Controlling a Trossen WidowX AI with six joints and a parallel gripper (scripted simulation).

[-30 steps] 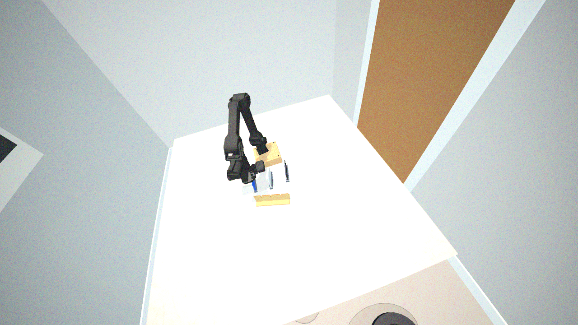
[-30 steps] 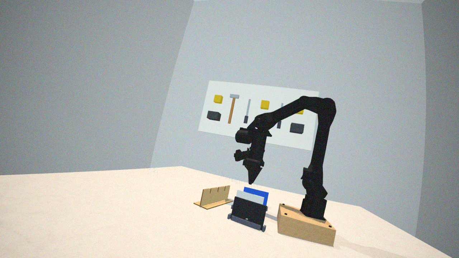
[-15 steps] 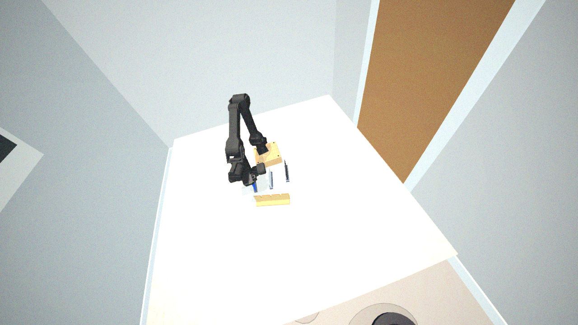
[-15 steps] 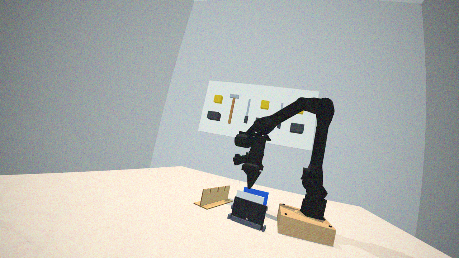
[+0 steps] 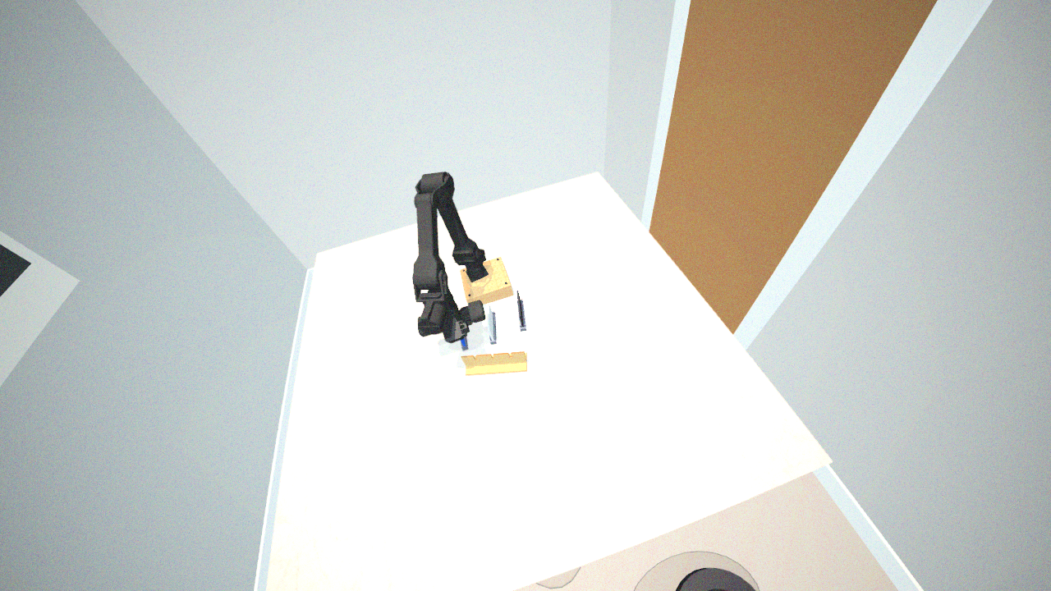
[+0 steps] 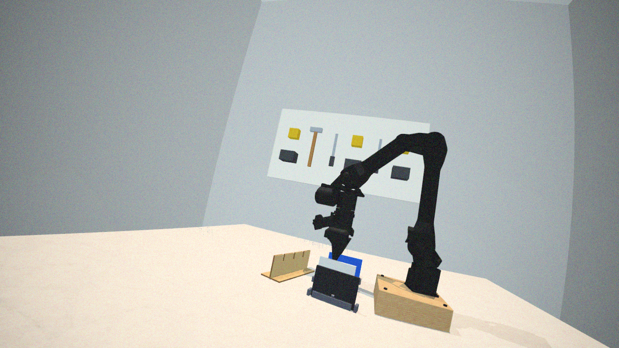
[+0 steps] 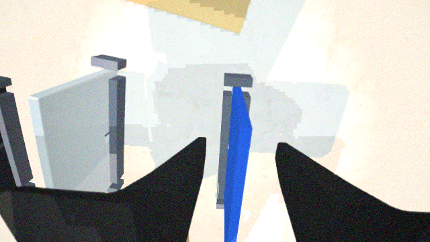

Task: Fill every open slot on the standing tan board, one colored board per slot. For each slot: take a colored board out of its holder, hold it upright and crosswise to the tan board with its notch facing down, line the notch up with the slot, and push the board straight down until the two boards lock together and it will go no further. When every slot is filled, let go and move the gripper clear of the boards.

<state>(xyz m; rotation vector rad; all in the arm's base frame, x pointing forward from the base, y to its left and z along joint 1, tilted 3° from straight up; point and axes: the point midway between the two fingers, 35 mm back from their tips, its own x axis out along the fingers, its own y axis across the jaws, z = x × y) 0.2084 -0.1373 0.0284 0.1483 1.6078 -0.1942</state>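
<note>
Now: the blue board 3 cm behind my gripper tip, 2 cm below it and 1 cm to the left of it. Round my gripper tip: tan board: 12 cm ahead, 6 cm to the left, 2 cm below; then black board: 20 cm to the left, 2 cm below, 1 cm ahead.
</note>
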